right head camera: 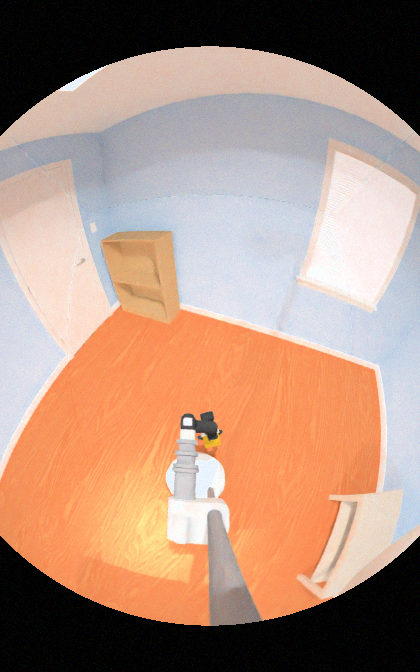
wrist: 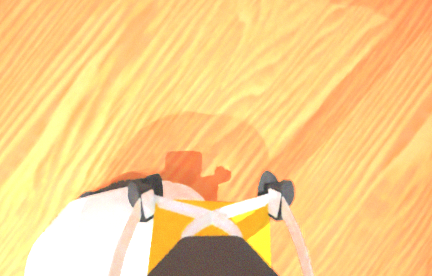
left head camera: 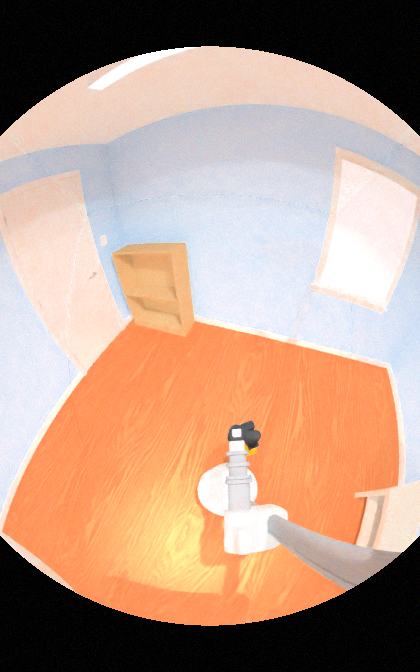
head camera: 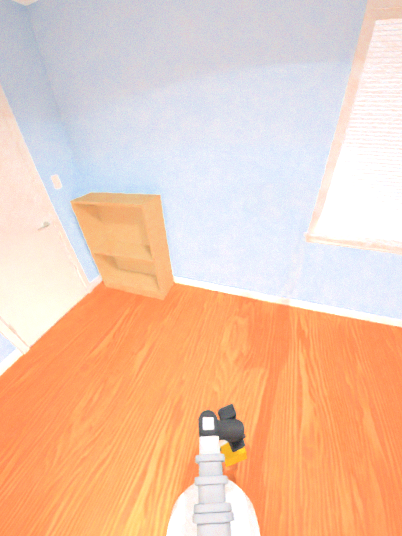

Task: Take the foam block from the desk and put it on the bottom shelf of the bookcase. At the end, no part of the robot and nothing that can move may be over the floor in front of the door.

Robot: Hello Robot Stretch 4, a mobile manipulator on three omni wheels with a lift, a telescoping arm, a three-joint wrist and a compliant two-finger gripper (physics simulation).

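Where they show: gripper, between the fingertips: [wrist: 212, 187] [left head camera: 244, 444]; robot's base, origin of its link: [left head camera: 226, 488].
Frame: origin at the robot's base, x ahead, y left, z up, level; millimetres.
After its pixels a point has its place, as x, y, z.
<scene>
The yellow foam block [head camera: 234, 454] @(236, -97, 503) [left head camera: 251, 451] @(231, -117, 498) [right head camera: 212, 442] [wrist: 259, 240] @(268, -130, 494) is between the fingertips of my gripper [wrist: 212, 187] @(287, -89, 438). The gripper is shut on it and holds it above the floor, beside the front of my base. The brown bookcase [head camera: 166, 245] @(1866, 333, 524) [left head camera: 183, 290] @(1744, 378, 549) [right head camera: 168, 277] stands against the far wall in the left corner. Its bottom shelf [head camera: 131, 281] @(1861, 811, 73) [left head camera: 159, 319] @(1854, 769, 73) [right head camera: 144, 306] is near the floor and its front is open. The door [head camera: 35, 270] @(1469, 1469, 575) [left head camera: 55, 260] @(1391, 1497, 1254) [right head camera: 42, 250] is in the left wall, beside the bookcase. The desk cannot be told for certain in these views.
A pale table [left head camera: 400, 520] [right head camera: 372, 530] stands at the right in both side head views. A window [head camera: 372, 140] @(1394, -1081, 1456) [left head camera: 375, 230] @(1311, -1299, 1478) [right head camera: 362, 225] is in the far wall. Wooden floor [head camera: 150, 380] @(773, 426, -27) lies between my base [head camera: 245, 510] @(74, -146, 185) [left head camera: 212, 490] @(-3, 101, 187) and the bookcase. My arm [head camera: 211, 485] @(133, 0, 857) is mostly drawn in.
</scene>
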